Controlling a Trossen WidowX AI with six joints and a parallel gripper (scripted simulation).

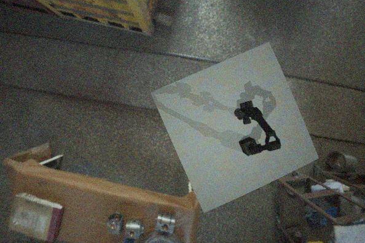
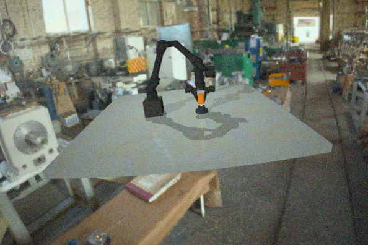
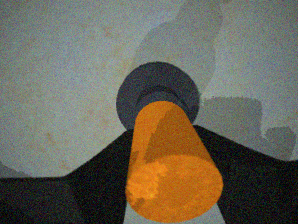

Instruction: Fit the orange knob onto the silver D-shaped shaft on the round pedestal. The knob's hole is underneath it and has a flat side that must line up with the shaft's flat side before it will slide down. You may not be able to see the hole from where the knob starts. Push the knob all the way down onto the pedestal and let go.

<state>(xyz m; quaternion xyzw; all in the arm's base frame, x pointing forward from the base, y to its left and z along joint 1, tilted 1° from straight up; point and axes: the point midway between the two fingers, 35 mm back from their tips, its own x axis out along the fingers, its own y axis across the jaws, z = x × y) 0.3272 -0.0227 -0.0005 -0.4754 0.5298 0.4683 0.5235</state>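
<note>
Right now the orange knob is 30 mm above my gripper tip. From my gripper tip the other things lie so: round pedestal (40 mm below).
</note>
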